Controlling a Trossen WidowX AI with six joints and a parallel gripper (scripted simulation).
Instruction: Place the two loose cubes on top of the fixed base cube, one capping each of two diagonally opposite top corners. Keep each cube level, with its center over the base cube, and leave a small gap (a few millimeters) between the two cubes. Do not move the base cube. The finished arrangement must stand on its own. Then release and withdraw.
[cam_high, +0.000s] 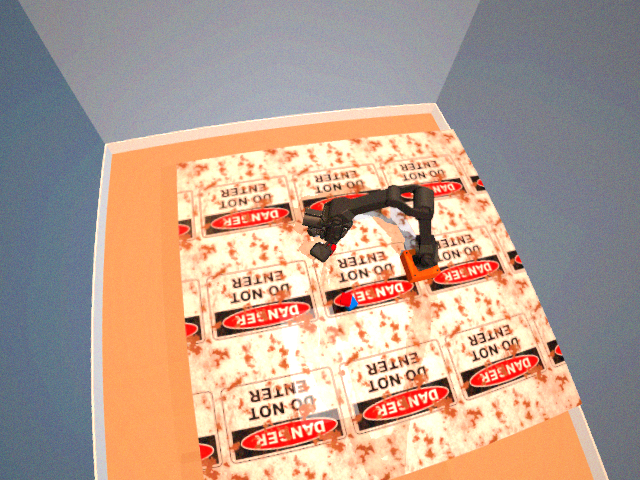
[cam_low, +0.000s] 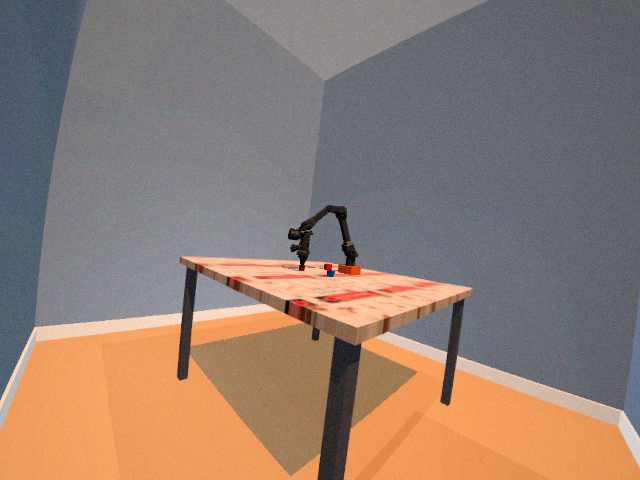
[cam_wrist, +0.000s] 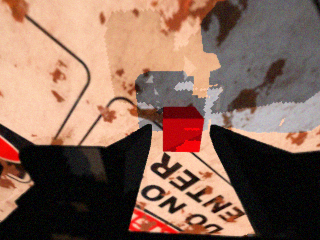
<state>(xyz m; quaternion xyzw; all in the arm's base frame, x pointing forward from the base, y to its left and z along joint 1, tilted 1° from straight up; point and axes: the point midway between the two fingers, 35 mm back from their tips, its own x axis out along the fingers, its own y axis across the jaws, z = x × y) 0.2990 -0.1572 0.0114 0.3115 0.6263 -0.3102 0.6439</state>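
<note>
Right now the blue base cube is 220 mm to the left of my gripper tip.
</note>
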